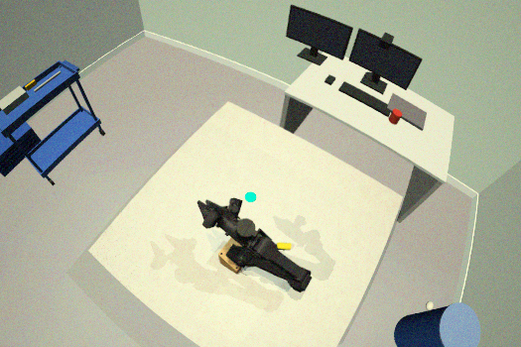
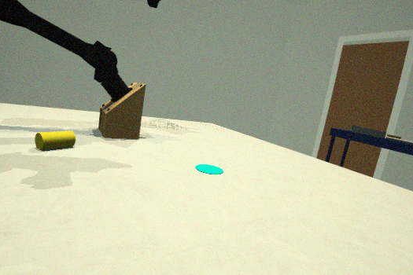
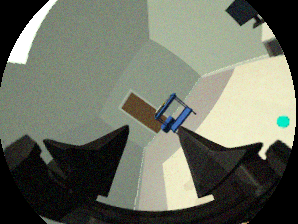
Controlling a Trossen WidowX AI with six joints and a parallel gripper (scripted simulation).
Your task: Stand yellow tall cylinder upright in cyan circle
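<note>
Right now my gripper tip is 46 cm above the yellow cylinder, 29 cm to the left of it and 18 cm short of it. From my gripper tip the other things lie so: cyan circle 48 cm below, 33 cm ahead, 1 cm to the right.
</note>
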